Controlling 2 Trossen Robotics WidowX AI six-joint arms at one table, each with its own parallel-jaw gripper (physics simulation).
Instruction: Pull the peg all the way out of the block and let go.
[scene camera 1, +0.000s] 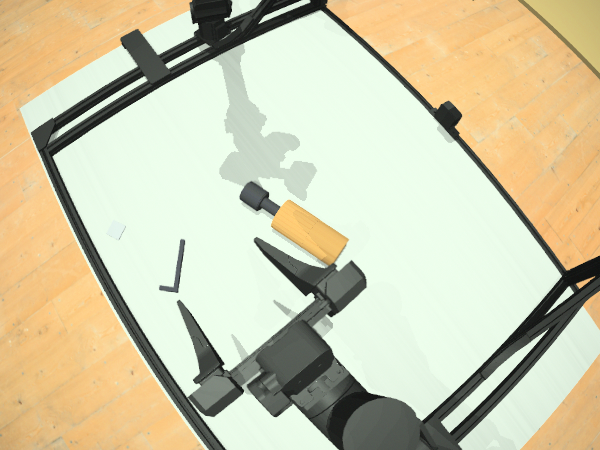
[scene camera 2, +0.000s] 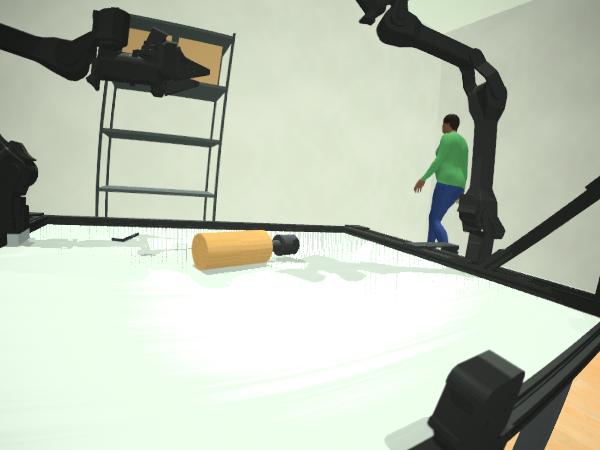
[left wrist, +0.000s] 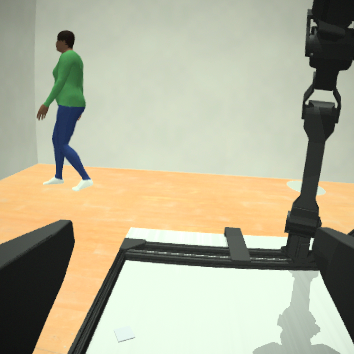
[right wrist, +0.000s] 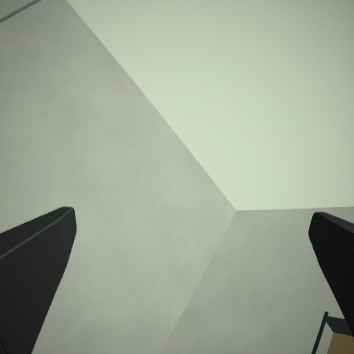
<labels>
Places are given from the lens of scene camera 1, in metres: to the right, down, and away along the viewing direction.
my left gripper (scene camera 1: 216, 269): -0.08, 0.04, 0.39
wooden block (scene camera 1: 301, 227): 0.00, 0.00, 0.72
dark peg (scene camera 1: 253, 195): -0.08, -0.05, 0.74
</labels>
